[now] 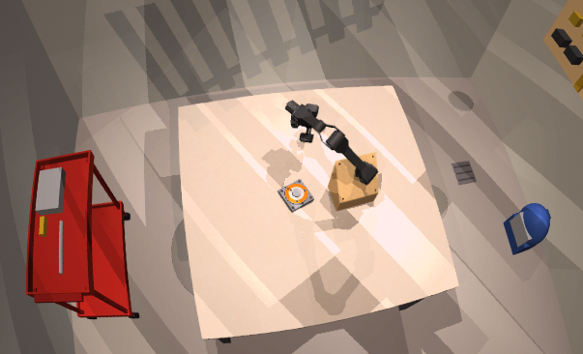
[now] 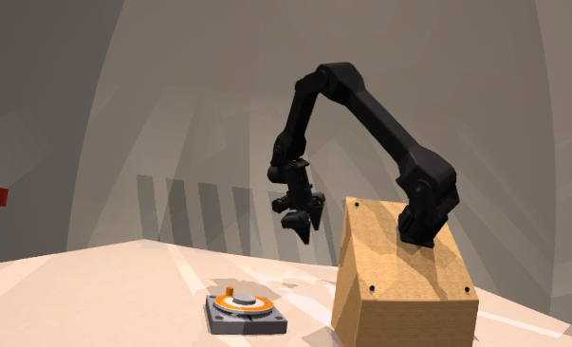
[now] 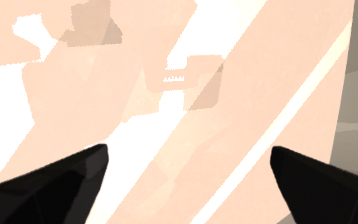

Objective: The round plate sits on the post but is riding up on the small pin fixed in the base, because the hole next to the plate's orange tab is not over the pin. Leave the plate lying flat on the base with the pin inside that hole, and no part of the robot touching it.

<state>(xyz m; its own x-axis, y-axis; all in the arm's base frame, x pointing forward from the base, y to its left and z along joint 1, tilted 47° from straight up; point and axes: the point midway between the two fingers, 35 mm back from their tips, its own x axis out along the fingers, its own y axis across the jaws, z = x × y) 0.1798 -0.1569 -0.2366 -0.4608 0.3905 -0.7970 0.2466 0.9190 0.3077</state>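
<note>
The round plate lies 140 mm ahead of my gripper tip, 280 mm to the left of it and 110 mm below it. Also, from my gripper tip: dark grey square base 120 mm ahead, 300 mm to the left, 120 mm below.
</note>
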